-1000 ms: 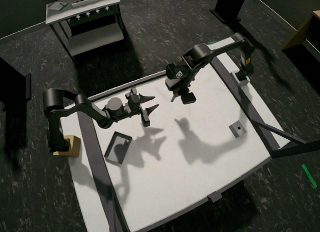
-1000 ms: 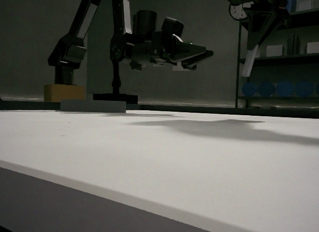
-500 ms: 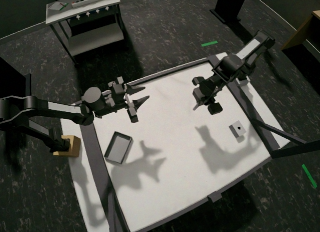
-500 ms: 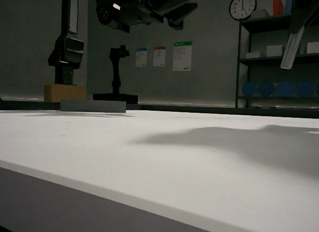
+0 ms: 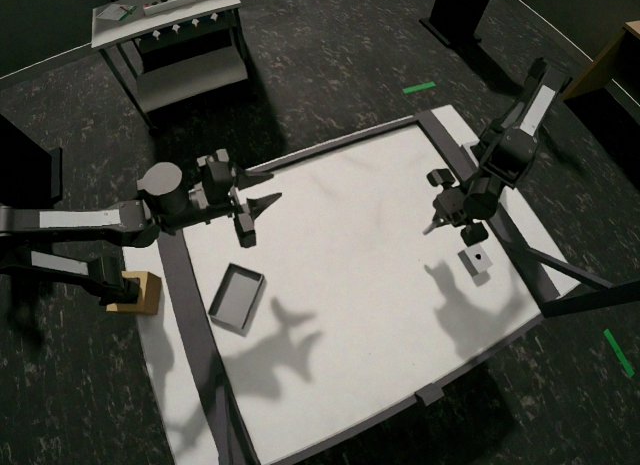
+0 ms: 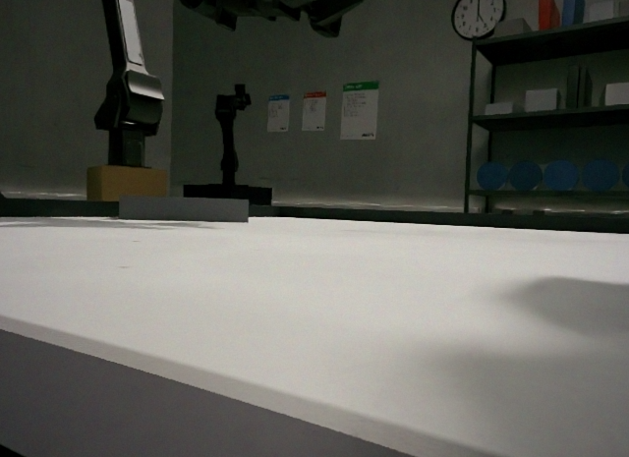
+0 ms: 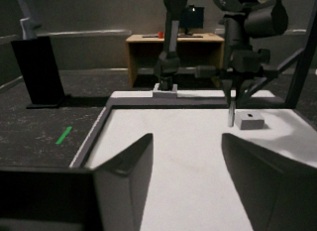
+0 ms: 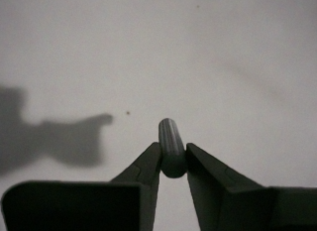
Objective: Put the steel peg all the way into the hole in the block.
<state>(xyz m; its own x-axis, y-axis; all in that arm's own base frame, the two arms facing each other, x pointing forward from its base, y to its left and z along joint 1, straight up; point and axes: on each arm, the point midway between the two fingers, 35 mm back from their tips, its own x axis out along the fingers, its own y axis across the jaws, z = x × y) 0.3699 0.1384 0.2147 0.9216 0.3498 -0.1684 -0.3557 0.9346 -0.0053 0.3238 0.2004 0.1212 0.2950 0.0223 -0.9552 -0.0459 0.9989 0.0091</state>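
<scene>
Right now my right hand is 1 cm to the right of the steel peg and 5 cm above it. Round my right hand: shallow grey tray 7 cm ahead, 52 cm to the left, 16 cm below; grey block 12 cm behind, 11 cm to the right, 14 cm below.
</scene>
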